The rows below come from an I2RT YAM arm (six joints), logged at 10 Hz.
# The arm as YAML. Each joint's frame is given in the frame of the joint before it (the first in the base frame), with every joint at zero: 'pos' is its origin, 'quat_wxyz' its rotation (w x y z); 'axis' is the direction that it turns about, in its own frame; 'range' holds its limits. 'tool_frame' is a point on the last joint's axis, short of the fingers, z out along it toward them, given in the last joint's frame.
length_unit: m
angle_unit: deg
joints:
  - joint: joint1
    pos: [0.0, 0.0, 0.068]
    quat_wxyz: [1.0, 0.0, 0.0, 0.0]
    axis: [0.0, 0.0, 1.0]
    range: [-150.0, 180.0]
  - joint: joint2
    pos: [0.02, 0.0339, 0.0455]
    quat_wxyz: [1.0, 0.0, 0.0, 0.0]
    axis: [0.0, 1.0, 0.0]
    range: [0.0, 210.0]
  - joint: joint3
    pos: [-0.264, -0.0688, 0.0]
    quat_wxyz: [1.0, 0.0, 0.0, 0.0]
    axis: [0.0, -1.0, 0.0]
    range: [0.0, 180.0]
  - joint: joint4
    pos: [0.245, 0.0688, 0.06]
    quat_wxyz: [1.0, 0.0, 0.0, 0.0]
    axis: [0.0, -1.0, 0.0]
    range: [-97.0, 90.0]
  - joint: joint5
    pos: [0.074, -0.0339, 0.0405]
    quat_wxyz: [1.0, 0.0, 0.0, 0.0]
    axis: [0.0, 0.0, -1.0]
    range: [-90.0, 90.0]
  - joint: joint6
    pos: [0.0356, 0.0, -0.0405]
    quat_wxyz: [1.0, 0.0, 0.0, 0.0]
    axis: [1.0, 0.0, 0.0]
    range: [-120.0, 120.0]
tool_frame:
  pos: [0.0, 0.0, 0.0]
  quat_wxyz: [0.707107, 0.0, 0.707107, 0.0]
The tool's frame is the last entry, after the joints.
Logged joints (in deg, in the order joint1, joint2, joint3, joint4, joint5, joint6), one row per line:
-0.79 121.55 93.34 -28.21 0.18 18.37
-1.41 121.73 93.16 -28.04 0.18 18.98
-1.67 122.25 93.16 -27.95 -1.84 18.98
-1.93 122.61 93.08 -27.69 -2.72 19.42
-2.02 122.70 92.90 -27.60 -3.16 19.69
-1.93 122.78 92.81 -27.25 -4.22 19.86
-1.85 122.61 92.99 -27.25 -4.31 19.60
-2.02 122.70 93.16 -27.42 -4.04 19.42
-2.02 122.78 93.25 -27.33 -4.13 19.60
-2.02 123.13 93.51 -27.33 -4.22 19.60
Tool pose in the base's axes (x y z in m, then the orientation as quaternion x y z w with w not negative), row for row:
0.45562 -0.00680 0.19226 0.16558 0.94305 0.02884 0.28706
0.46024 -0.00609 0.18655 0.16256 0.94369 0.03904 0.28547
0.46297 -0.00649 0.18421 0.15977 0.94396 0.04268 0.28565
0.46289 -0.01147 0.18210 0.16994 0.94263 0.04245 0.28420
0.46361 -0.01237 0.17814 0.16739 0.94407 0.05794 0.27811
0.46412 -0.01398 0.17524 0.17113 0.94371 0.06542 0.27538
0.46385 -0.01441 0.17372 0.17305 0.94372 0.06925 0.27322
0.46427 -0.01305 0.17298 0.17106 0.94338 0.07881 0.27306
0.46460 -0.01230 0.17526 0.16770 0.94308 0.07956 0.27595
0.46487 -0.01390 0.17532 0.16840 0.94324 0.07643 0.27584
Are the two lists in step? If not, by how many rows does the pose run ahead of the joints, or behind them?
The pose runs 2 rows behind the joints: the pose in row i belongs to the joints in row i - 2.
